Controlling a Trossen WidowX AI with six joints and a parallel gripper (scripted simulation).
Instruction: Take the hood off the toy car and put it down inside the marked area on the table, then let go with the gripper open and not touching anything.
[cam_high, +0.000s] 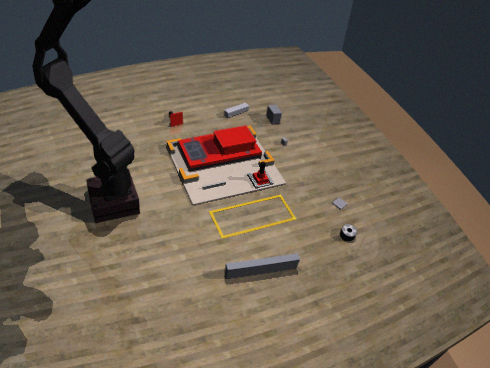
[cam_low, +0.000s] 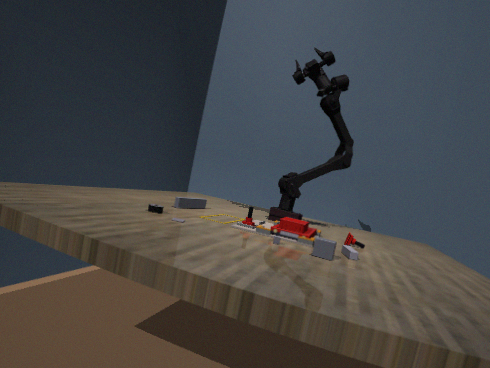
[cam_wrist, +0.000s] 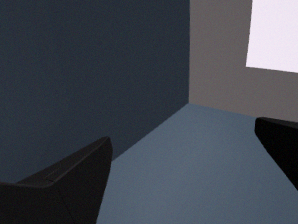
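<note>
Now: the red hood panel 420 mm ahead of my gripper tip, 100 mm to the left of it and 680 mm below it. Round my gripper tip: beige plate 380 mm ahead, 80 mm to the left, 710 mm below; then long grey bar 280 mm ahead, 270 mm to the right, 700 mm below; then black wheel 530 mm ahead, 270 mm to the right, 710 mm below.
</note>
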